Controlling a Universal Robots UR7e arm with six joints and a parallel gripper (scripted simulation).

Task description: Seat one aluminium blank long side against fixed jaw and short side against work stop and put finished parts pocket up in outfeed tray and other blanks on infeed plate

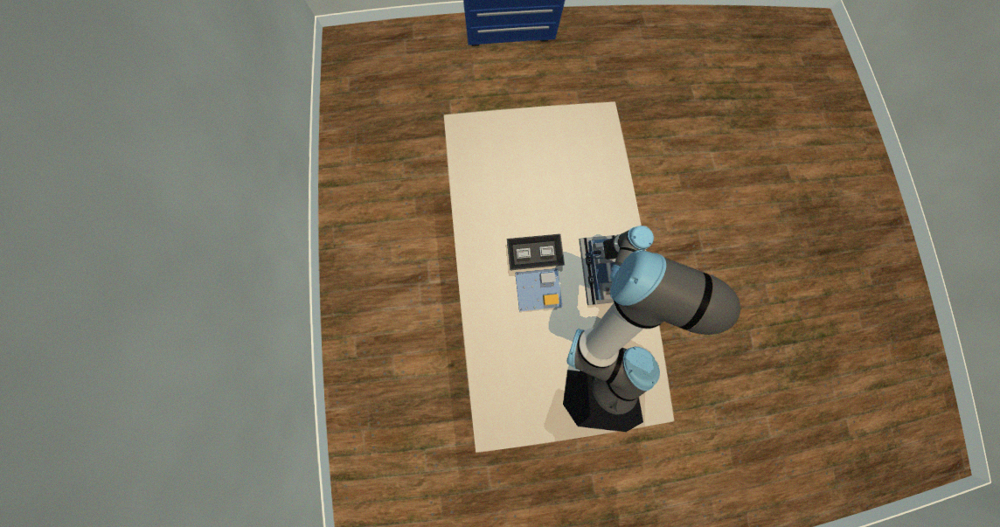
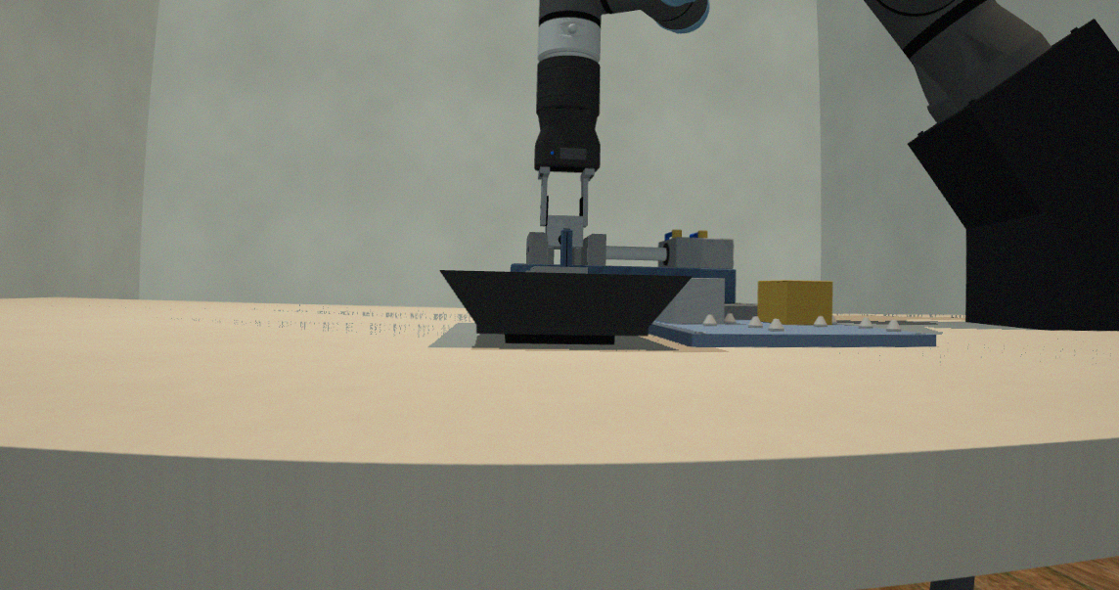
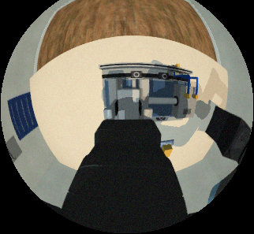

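Right now the vise is 9 cm below my hand, 7 cm behind it and 1 cm to the left of it. Round my hand: hose end block: 16 cm behind, 5 cm below, 2 cm to the left; brass blank: 28 cm to the left, 13 cm behind, 10 cm below.
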